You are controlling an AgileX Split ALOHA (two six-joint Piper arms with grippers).
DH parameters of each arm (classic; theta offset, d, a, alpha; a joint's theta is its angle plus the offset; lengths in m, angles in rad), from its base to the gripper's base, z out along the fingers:
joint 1: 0 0.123 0 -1.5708
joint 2: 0.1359 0 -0.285 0
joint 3: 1.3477 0 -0.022 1.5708
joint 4: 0 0.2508 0 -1.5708
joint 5: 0 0 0.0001 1.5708
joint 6: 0 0.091 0 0
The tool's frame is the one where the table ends.
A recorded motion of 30 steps. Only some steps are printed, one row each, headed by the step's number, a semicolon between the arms.
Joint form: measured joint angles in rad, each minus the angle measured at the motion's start. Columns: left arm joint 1, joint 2, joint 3, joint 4, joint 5, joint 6; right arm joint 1, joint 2, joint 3, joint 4, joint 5, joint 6.
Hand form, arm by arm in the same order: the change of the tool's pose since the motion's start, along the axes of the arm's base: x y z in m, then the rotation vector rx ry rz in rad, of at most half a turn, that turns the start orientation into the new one. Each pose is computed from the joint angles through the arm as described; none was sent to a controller.
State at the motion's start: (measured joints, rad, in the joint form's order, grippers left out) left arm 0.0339 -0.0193 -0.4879 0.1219 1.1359 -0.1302; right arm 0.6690 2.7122 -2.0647 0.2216 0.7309 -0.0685
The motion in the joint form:
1: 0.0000 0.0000 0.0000 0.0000 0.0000 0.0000; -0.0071 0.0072 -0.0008 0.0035 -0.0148 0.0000
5: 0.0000 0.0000 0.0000 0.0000 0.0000 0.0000; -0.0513 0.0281 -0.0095 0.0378 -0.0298 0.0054
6: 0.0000 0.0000 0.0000 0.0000 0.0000 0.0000; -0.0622 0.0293 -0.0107 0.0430 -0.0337 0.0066
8: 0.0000 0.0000 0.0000 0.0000 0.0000 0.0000; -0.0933 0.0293 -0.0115 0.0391 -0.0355 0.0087
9: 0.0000 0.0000 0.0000 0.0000 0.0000 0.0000; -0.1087 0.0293 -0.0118 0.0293 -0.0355 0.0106
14: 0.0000 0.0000 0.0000 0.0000 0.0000 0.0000; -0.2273 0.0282 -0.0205 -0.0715 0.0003 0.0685
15: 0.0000 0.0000 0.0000 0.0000 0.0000 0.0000; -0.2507 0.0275 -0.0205 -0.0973 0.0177 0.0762
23: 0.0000 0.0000 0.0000 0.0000 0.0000 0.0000; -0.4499 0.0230 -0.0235 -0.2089 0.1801 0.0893
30: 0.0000 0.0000 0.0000 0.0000 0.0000 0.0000; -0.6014 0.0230 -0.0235 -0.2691 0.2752 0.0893
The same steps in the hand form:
1: 0.0000 0.0000 0.0000 0.0000 0.0000 0.0000; 0.0029 -0.0025 -0.0032 0.0059 -0.0056 -0.0117
5: 0.0000 0.0000 0.0000 0.0000 0.0000 0.0000; 0.0167 -0.0189 -0.0112 0.0294 0.0101 -0.0828
6: 0.0000 0.0000 0.0000 0.0000 0.0000 0.0000; 0.0204 -0.0230 -0.0113 0.0349 0.0096 -0.0984
8: 0.0000 0.0000 0.0000 0.0000 0.0000 0.0000; 0.0302 -0.0364 -0.0112 0.0341 0.0056 -0.1297
9: 0.0000 0.0000 0.0000 0.0000 0.0000 0.0000; 0.0351 -0.0435 -0.0112 0.0280 0.0009 -0.1415
14: 0.0000 0.0000 0.0000 0.0000 0.0000 0.0000; 0.0671 -0.1029 -0.0103 -0.0439 -0.0078 -0.2542
15: 0.0000 0.0000 0.0000 0.0000 0.0000 0.0000; 0.0716 -0.1159 -0.0105 -0.0688 -0.0026 -0.2689
23: 0.0000 0.0000 0.0000 0.0000 0.0000 0.0000; 0.0937 -0.2234 -0.0105 -0.2152 0.1051 -0.4068
30: 0.0000 0.0000 0.0000 0.0000 0.0000 0.0000; 0.0965 -0.3046 -0.0109 -0.2915 0.1909 -0.5217

